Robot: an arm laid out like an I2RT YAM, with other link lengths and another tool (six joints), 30 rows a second.
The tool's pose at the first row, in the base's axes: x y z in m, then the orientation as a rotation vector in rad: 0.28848, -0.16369, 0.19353, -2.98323, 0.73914, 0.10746
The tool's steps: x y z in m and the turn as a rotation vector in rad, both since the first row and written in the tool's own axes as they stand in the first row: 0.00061, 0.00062, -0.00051, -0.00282, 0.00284, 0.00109; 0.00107, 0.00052, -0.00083, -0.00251, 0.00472, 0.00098; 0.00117, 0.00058, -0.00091, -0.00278, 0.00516, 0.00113; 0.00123, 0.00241, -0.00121, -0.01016, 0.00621, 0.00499; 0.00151, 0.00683, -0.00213, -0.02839, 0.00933, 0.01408; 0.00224, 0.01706, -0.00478, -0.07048, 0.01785, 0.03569; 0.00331, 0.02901, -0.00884, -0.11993, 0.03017, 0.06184; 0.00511, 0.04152, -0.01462, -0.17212, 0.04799, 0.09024; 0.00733, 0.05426, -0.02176, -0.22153, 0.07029, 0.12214
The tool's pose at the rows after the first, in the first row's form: 0.28875, -0.16456, 0.19396, -2.98630, 0.74155, 0.10443; 0.28922, -0.16471, 0.19424, -2.98656, 0.74153, 0.10151; 0.28929, -0.16482, 0.19431, -2.98688, 0.74185, 0.10097; 0.28850, -0.16648, 0.19452, -2.99283, 0.74900, 0.10257; 0.28673, -0.17059, 0.19520, -3.00774, 0.76617, 0.10573; 0.28272, -0.18017, 0.19729, 3.02719, -0.80349, -0.11062; 0.27828, -0.19154, 0.20068, 2.96723, -0.82638, -0.10991; 0.27431, -0.20388, 0.20568, 2.90254, -0.85020, -0.10202; 0.27067, -0.21673, 0.21200, 2.83774, -0.87834, -0.08708
